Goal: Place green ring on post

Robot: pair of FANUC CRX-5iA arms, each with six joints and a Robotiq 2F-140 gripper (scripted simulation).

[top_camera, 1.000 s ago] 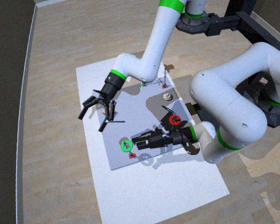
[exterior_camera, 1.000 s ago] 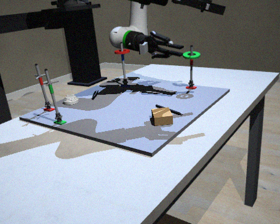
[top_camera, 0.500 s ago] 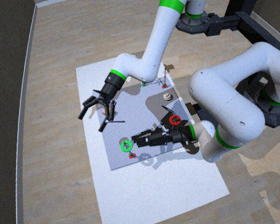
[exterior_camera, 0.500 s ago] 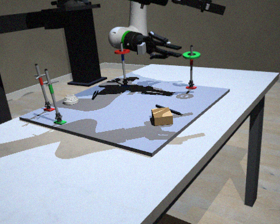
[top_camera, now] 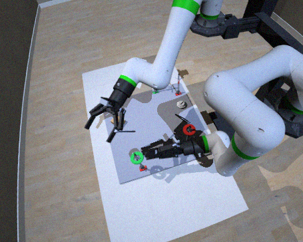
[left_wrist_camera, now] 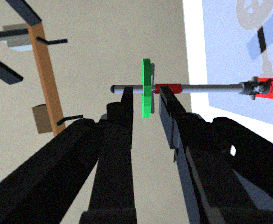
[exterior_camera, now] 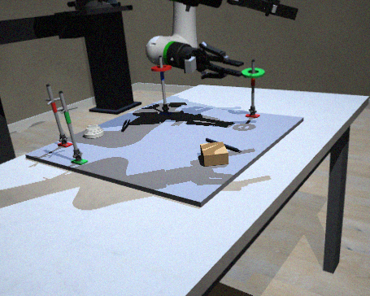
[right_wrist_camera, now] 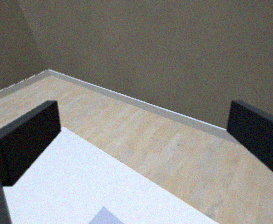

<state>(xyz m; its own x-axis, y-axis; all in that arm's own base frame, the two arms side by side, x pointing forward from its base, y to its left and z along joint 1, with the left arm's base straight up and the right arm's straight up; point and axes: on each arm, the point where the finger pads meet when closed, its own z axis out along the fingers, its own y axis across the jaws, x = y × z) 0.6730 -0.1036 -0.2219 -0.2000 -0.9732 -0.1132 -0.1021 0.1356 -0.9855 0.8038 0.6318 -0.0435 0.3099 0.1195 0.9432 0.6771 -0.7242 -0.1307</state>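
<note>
My left gripper is now 8 cm short of the green ring, 2 cm to the left of it and 1 cm above it. Round my left hand: board: 10 cm behind, 24 cm to the right, 17 cm below; then wooden block: 11 cm ahead, 36 cm to the right, 15 cm below; then red ring: 25 cm behind, 6 cm to the right, 1 cm above.
</note>
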